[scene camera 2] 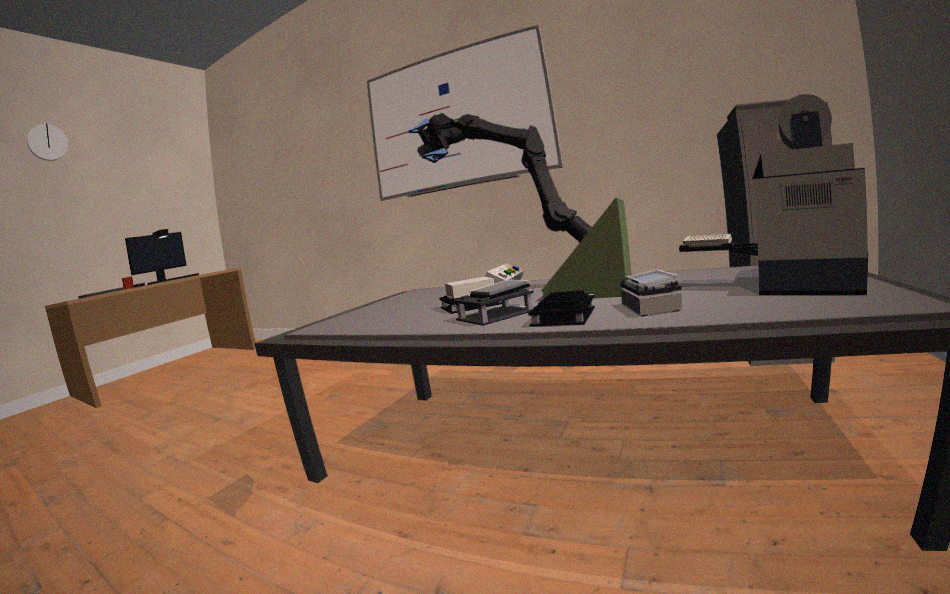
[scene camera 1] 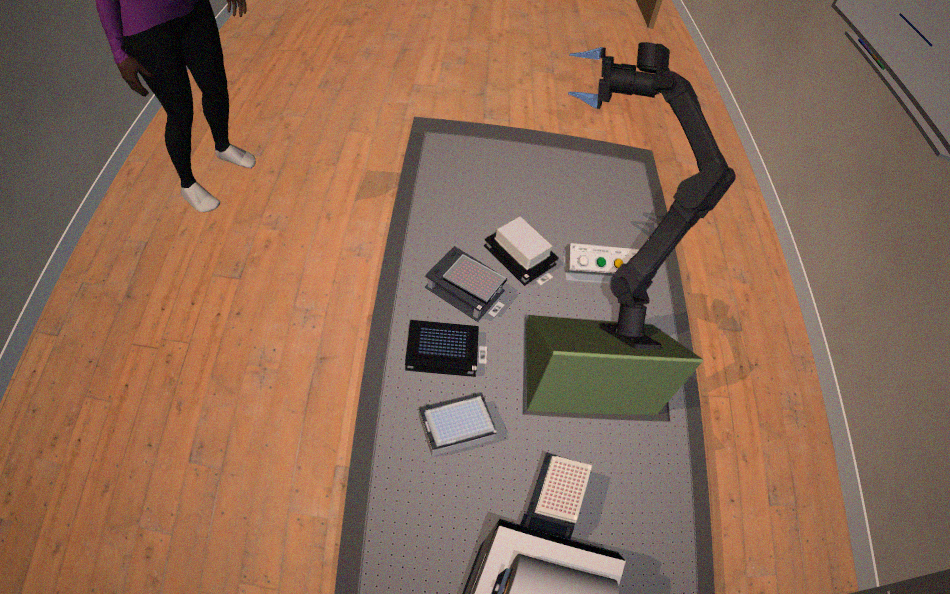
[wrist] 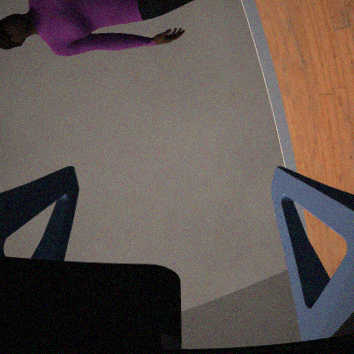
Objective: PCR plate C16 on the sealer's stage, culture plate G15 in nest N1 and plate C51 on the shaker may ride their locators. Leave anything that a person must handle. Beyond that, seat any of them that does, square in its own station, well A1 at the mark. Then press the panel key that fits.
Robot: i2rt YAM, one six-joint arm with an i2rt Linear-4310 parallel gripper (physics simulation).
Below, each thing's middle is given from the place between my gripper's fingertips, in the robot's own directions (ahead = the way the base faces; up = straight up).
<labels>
Now: the pale blue well plate (scene camera 1: 469, 418) 260 mm ahead of my hand, 630 mm to the left of it and 450 mm below it.
</labels>
